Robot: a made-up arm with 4 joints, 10 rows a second.
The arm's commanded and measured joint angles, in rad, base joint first. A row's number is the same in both.
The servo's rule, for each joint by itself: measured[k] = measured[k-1] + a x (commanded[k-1-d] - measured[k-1]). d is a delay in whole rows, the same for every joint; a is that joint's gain. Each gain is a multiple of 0.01, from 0.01 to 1. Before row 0 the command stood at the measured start. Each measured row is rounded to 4 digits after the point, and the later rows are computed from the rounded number. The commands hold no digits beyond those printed.
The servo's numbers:
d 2
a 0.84 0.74 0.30 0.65
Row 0, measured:
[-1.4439 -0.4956 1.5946 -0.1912]
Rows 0 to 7, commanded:
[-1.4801 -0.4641 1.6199 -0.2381]
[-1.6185 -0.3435 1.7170 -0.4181]
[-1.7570 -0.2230 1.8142 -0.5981]
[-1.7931 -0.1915 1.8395 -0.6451]
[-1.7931 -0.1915 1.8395 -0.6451]
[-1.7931 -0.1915 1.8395 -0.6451]
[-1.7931 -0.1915 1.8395 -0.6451]
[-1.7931 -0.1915 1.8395 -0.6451]
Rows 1 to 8, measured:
[-1.4439 -0.4956 1.5946 -0.1912]
[-1.4439 -0.4956 1.5946 -0.1912]
[-1.4743 -0.4723 1.6022 -0.2217]
[-1.5954 -0.3770 1.6366 -0.3494]
[-1.7311 -0.2630 1.6899 -0.5111]
[-1.7832 -0.2101 1.7348 -0.5982]
[-1.7915 -0.1963 1.7662 -0.6287]
[-1.7928 -0.1927 1.7882 -0.6394]

